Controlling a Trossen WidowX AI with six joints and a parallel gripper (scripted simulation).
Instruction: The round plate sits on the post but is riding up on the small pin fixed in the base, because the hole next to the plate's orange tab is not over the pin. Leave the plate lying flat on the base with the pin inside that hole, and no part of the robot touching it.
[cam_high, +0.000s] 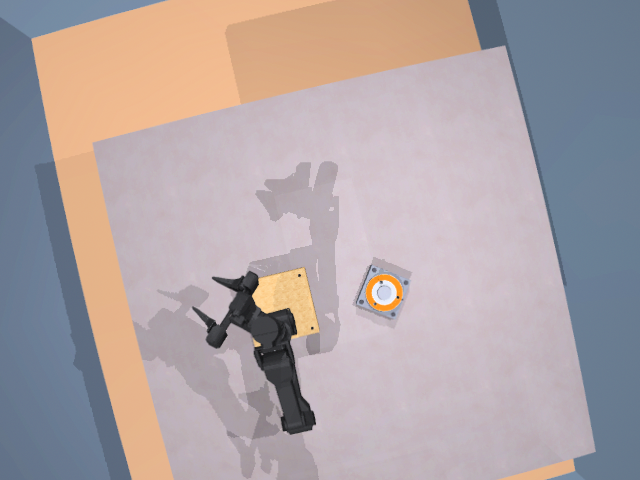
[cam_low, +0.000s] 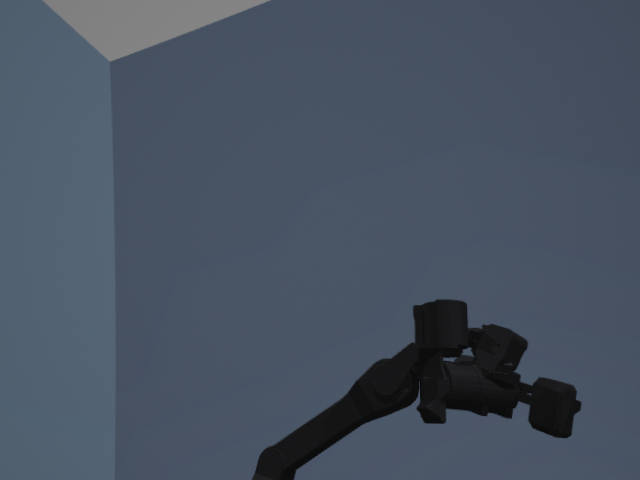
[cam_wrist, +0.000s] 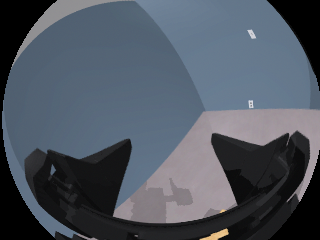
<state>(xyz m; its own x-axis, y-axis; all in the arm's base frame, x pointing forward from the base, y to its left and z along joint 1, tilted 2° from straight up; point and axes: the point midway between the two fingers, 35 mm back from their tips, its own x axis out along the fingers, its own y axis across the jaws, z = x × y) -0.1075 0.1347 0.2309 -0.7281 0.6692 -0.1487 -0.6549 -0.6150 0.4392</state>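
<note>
Now: gripper tip 430 mm short of the grey square base, 150 mm to the left of it and 260 mm above it.
</note>
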